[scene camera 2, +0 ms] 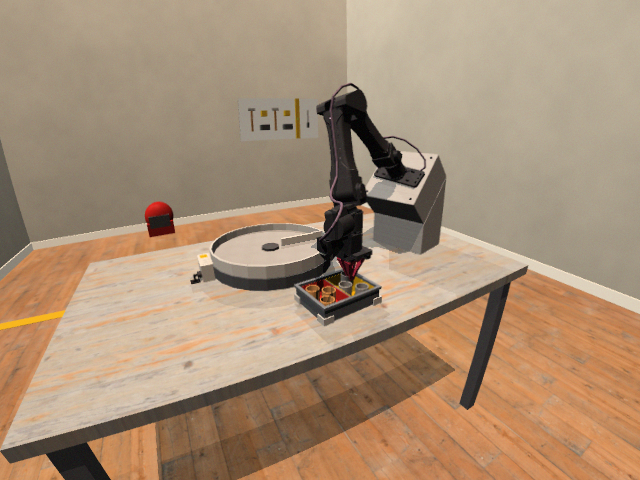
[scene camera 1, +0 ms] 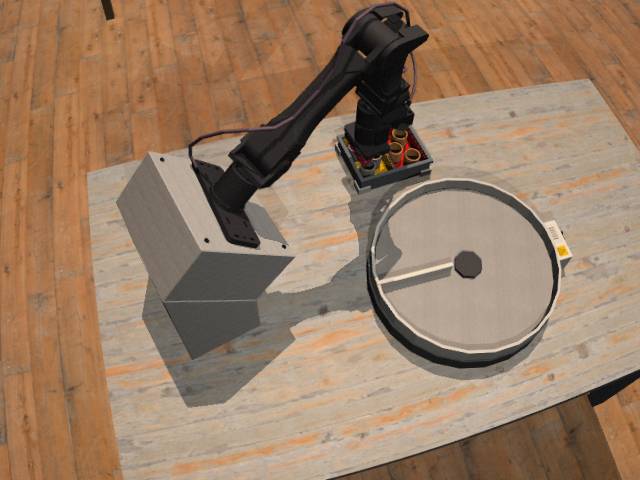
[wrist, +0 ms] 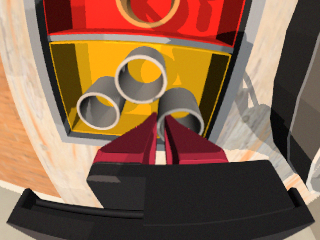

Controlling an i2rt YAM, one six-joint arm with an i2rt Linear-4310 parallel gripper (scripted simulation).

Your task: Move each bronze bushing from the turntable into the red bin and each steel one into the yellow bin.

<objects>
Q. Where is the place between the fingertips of the gripper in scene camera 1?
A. At 363, 164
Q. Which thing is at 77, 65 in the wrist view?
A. A yellow bin.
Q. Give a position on a steel bushing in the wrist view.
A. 177, 99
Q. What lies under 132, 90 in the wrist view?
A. A steel bushing.
</objects>
